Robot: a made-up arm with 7 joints. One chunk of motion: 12 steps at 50 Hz.
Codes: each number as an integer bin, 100 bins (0 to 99) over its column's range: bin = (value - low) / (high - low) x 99, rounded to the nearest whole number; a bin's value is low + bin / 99 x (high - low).
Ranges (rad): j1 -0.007..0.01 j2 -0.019..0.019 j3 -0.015..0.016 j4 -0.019..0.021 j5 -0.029..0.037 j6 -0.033..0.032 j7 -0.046..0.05
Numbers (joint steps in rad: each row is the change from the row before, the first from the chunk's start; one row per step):
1: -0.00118 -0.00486 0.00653 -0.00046 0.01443 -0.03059 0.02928
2: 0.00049 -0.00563 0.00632 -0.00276 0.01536 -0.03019 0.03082
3: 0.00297 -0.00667 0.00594 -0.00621 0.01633 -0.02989 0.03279
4: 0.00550 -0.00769 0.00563 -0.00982 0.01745 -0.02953 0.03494
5: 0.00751 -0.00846 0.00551 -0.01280 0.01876 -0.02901 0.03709
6: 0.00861 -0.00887 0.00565 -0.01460 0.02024 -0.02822 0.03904
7: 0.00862 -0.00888 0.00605 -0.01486 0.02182 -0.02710 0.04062
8: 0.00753 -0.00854 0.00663 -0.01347 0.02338 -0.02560 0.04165
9: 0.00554 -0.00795 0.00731 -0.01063 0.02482 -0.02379 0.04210
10: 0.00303 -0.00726 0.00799 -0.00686 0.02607 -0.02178 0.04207
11: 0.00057 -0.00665 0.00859 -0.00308 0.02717 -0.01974 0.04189
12: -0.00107 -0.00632 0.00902 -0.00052 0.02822 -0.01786 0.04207
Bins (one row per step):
1: 34 37 69 46 65 4 78
2: 44 35 68 40 67 4 79
3: 58 32 67 32 68 5 81
4: 73 29 66 23 70 5 83
5: 84 27 65 15 72 6 86
6: 91 26 66 11 74 7 88
7: 91 26 67 10 76 9 89
8: 85 27 69 14 79 11 90
9: 73 29 71 21 81 14 91
10: 58 31 73 30 83 17 91
11: 44 32 75 39 84 20 91
12: 35 33 77 46 86 23 91

